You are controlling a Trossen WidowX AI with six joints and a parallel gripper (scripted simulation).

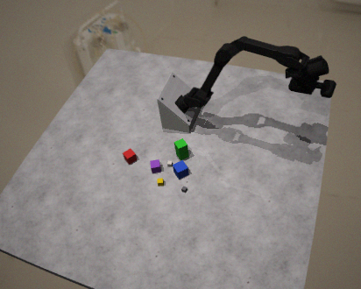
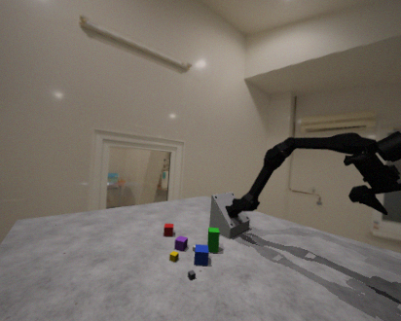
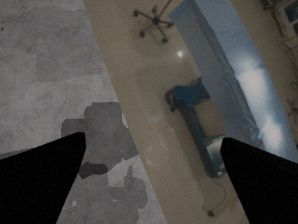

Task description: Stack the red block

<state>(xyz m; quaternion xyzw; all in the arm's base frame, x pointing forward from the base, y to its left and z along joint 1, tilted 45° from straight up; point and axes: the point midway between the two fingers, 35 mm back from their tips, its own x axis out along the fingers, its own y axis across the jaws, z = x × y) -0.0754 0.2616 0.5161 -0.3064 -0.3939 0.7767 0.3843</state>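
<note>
My gripper tip is 410 mm short of the red block, 680 mm to the left of it and 230 mm above it. From my gripper tip the other things lie so: blue block 390 mm ahead, 450 mm to the right, 220 mm below; dark block 460 mm ahead, 400 mm to the right, 240 mm below; white block 370 mm ahead, 510 mm to the right, 240 mm below.
</note>
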